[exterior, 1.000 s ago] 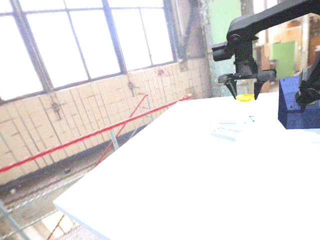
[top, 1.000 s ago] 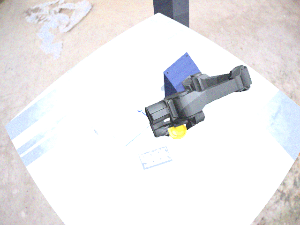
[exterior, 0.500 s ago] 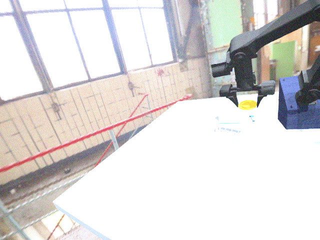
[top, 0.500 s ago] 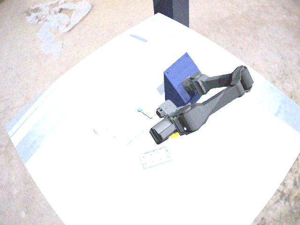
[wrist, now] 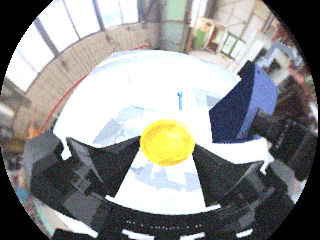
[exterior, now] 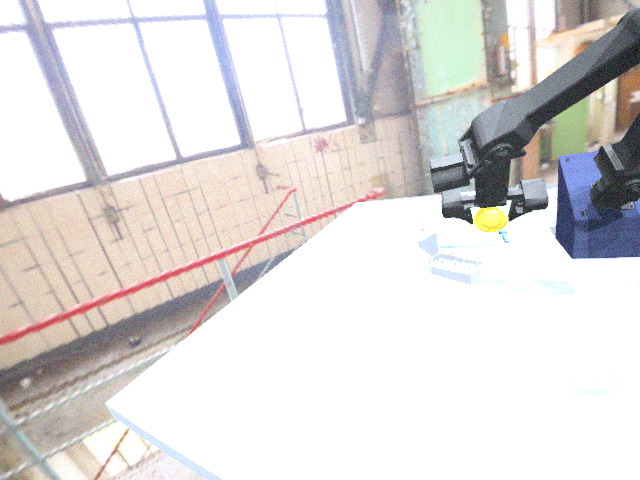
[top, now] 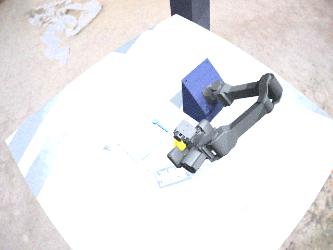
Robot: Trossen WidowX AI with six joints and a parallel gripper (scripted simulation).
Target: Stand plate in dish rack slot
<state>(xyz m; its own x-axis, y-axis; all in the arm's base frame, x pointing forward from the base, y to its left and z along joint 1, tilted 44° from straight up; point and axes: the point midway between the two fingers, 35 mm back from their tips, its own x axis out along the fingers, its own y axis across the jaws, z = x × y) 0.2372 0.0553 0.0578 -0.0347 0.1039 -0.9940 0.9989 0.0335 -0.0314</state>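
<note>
The dish rack is 80 mm ahead of my gripper tip, 30 mm to the left of it and 80 mm below it. The rest, counted from my gripper tip: pale cup 160 mm ahead, 250 mm to the right, 80 mm below; yellow plate 10 mm above; blue spoon 50 mm behind, 170 mm to the right, 100 mm below.
</note>
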